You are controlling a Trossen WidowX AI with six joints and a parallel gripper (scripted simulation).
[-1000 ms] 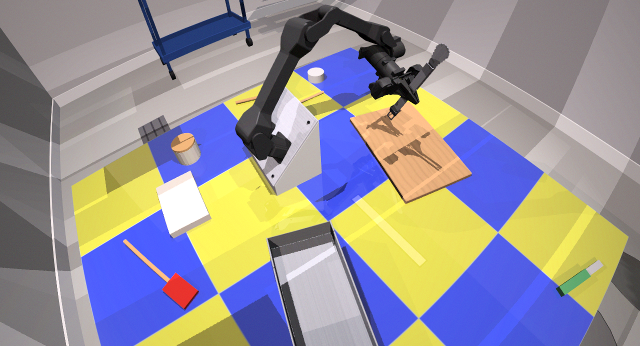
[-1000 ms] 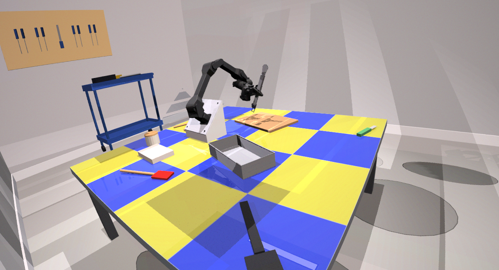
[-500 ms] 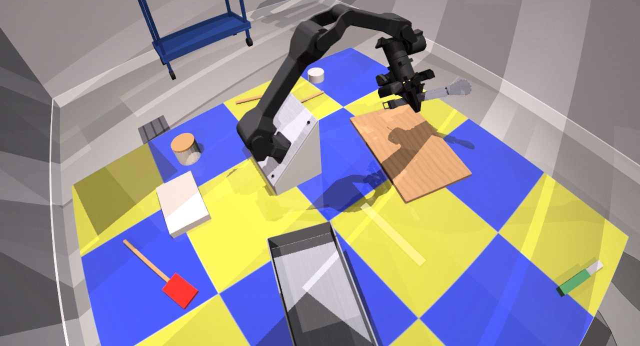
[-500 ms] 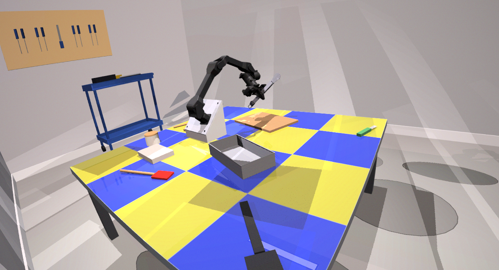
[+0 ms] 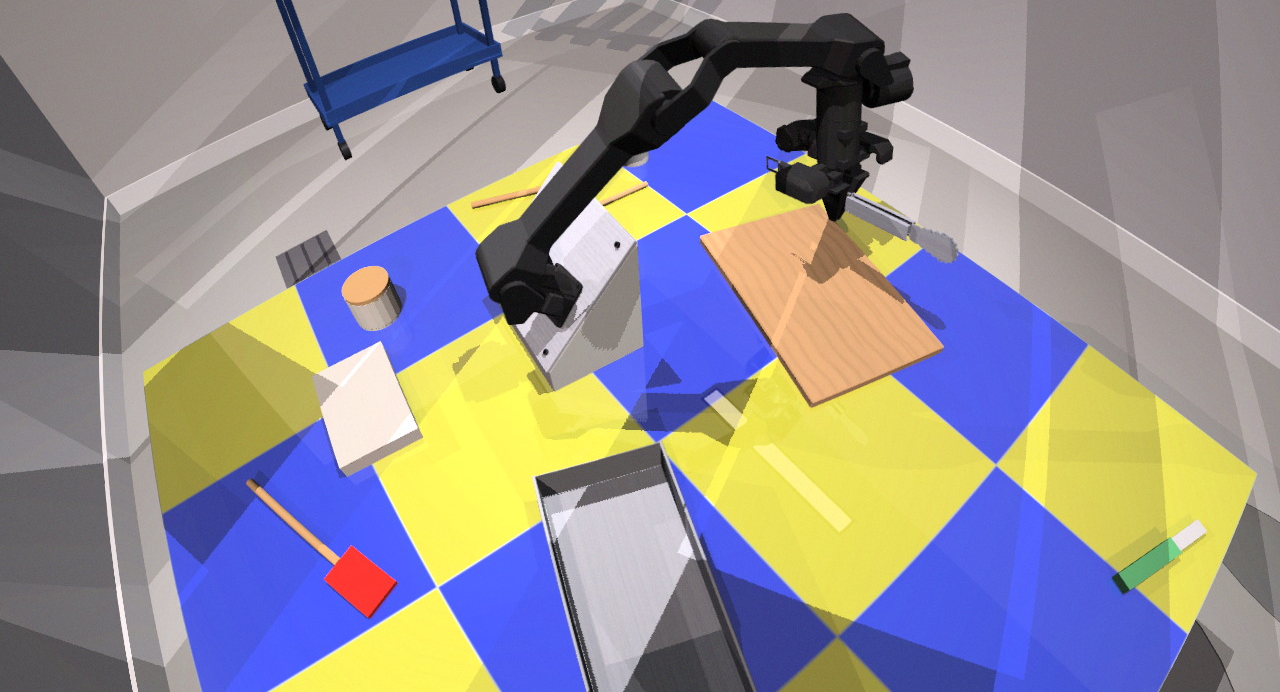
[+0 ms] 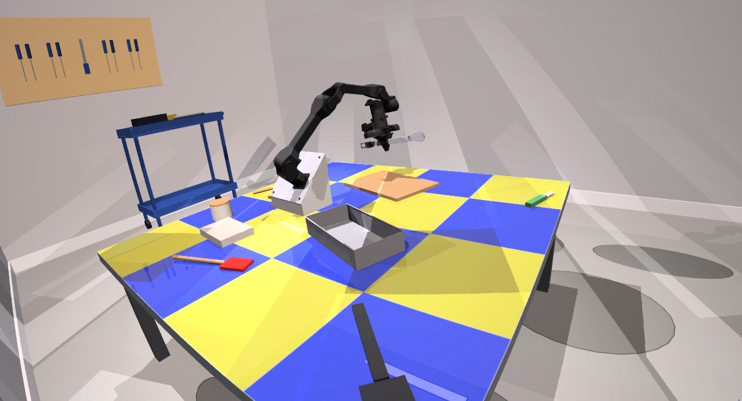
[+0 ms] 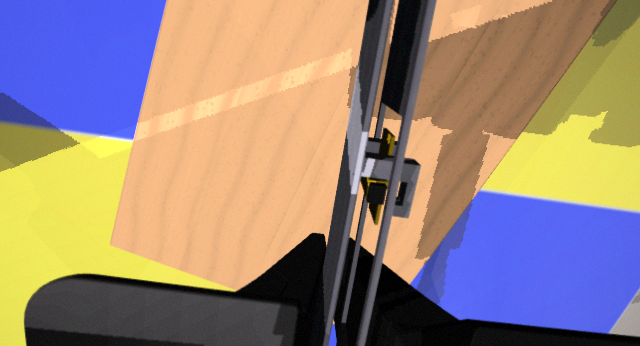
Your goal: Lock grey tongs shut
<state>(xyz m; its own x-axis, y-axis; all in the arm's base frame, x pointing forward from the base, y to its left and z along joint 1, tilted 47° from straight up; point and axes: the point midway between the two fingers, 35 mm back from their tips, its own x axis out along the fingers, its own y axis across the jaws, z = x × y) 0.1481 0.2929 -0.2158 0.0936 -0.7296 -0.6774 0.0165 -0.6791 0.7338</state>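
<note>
The yellow lock piece lies 40 mm behind my gripper tip and 30 mm above it. Also, from my gripper tip: wooden board: 150 mm below; then tong arm: 40 mm ahead, 50 mm above; then grey roasting tin: 200 mm ahead, 490 mm to the right, 120 mm below.
</note>
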